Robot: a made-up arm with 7 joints.
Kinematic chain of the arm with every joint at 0, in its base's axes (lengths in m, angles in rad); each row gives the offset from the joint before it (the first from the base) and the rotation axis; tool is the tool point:
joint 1: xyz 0 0.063 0 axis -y
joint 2: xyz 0 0.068 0 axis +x
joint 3: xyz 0 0 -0.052 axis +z
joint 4: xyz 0 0 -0.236 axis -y
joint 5: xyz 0 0 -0.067 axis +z
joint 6: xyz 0 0 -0.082 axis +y
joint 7: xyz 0 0 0 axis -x
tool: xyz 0 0 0
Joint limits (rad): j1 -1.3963..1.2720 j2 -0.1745..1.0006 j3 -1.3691..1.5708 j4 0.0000..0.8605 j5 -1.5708..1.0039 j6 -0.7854..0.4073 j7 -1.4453..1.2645
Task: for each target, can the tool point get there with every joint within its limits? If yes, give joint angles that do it. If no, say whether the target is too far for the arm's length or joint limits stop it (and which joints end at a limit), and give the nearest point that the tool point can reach.
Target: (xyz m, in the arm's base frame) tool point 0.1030 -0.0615 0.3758
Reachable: no: joint limits stop it (at a limit: joint 1, joint 2, joint 4) | nearest point 0.3841 0.0150 -0.0122 | short by 0.485 m
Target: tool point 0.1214 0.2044 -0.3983
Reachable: yes | joints 0.1182 0.2280 -0.2795 0.5399 0.0818 -0.5401 0.2156
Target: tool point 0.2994 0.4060 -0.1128
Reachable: yes | joints 0.9619 0.7190 0.0343 0.5573 0.6930 -0.6783 0.5361
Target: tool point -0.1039 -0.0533 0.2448
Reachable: no: joint limits stop it (at a limit: joint 1, joint 2, joint 3, joint 4) | nearest point -0.3507 -0.0449 -0.0848 | short by 0.412 m
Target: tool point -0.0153 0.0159 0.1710
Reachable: no: joint limits stop it (at a limit: joint 1, joint 2, joint 3, joint 4) | nearest point -0.3507 -0.0449 -0.0848 | short by 0.426 m
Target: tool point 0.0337 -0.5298 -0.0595
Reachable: no: too far | nearest point 0.1778 -0.0449 -0.3139 | short by 0.566 m
